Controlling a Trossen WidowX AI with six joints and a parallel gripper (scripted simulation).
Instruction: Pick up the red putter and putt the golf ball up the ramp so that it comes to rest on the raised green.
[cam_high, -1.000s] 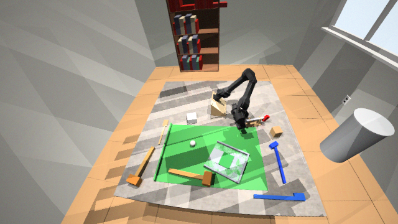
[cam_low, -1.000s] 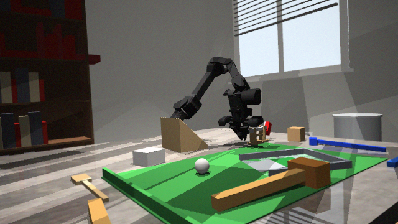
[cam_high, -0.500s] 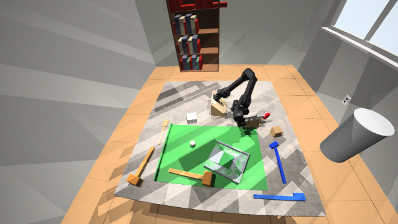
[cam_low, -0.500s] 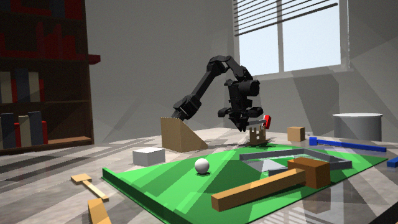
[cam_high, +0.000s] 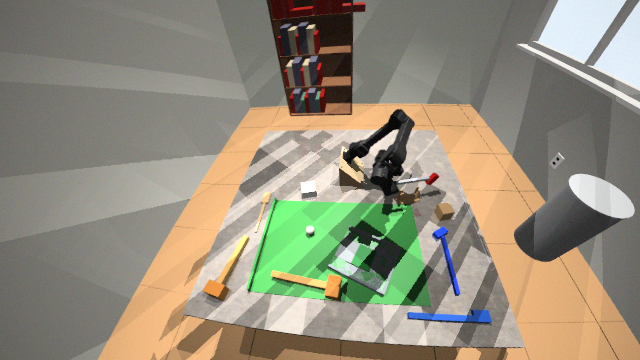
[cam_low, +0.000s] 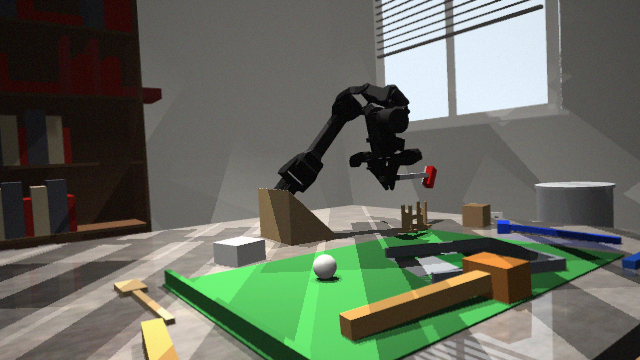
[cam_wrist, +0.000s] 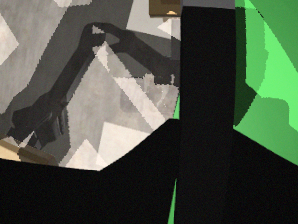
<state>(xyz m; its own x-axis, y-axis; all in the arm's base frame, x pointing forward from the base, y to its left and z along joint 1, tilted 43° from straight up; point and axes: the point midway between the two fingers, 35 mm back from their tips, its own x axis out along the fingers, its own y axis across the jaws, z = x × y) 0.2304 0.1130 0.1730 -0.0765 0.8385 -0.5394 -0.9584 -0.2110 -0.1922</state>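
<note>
Right now my gripper tip is 40 mm past the white block, 400 mm to the left of it and 100 mm above it. From my gripper tip the other things lie so: wooden stand 40 mm behind, 130 mm to the left, 90 mm below; red putter 40 mm behind, 110 mm to the left, 20 mm above; tan cube 40 mm ahead, 290 mm to the left, 100 mm below.
</note>
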